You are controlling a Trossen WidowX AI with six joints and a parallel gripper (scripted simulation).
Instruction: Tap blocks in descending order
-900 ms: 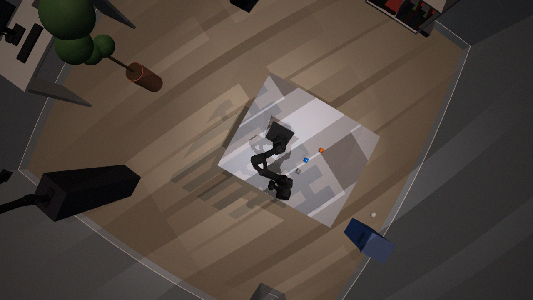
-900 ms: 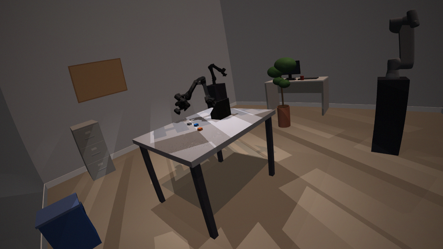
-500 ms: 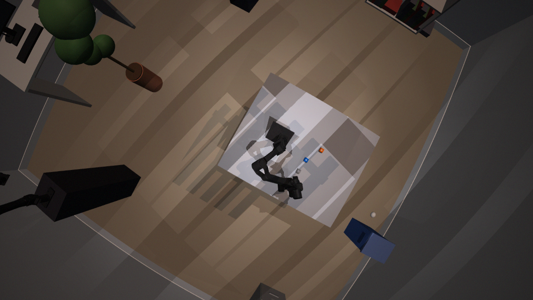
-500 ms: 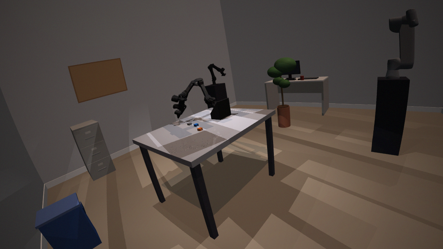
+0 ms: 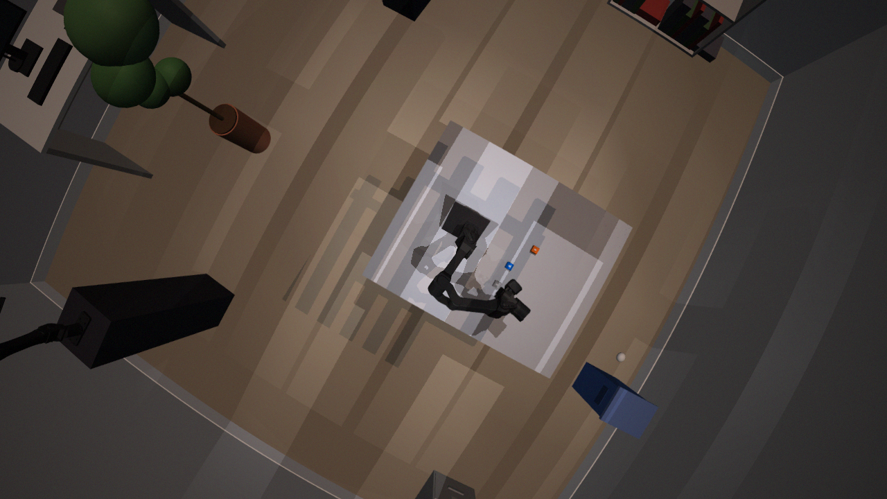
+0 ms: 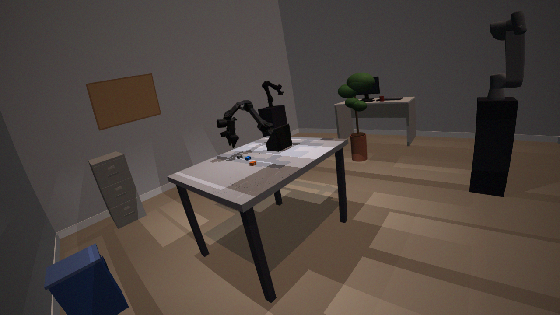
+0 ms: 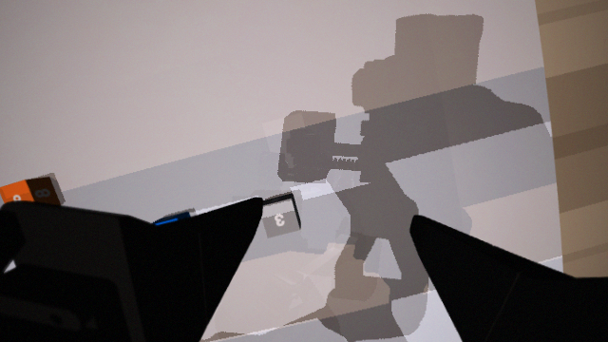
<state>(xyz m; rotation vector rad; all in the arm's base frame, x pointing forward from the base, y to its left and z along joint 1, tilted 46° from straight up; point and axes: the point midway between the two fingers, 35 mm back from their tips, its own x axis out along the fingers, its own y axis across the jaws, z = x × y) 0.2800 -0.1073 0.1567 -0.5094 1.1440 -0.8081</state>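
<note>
The blue block is 160 mm to the left of my gripper tip, 80 mm below it and 20 mm behind it. Also, from my gripper tip: orange block (290 mm to the left, 80 mm below, 50 mm ahead); then grey block (80 mm below, 50 mm to the left, 20 mm behind).
</note>
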